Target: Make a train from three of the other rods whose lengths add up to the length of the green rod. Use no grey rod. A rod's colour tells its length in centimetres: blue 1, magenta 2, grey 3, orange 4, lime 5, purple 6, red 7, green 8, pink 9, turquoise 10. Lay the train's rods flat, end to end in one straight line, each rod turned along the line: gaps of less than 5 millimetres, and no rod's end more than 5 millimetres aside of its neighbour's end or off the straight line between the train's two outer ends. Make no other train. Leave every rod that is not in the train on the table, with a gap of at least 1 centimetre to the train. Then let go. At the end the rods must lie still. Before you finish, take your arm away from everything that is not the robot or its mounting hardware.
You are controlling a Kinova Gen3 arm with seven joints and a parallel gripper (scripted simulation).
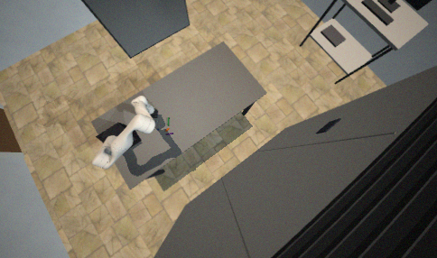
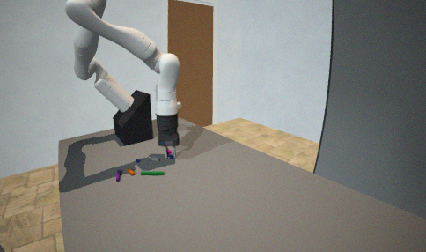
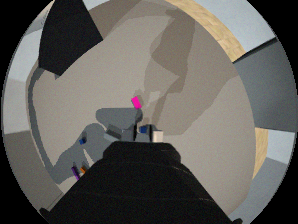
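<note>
The magenta rod lies 50 mm behind my hand, 20 mm to the left of it and 20 mm below it. From my hand the other things lie so: orange rod 180 mm to the right, 20 mm below, 20 mm ahead; green rod 120 mm to the right, 70 mm ahead, 20 mm below; grey rod 60 mm to the right, 20 mm below, 20 mm behind.
</note>
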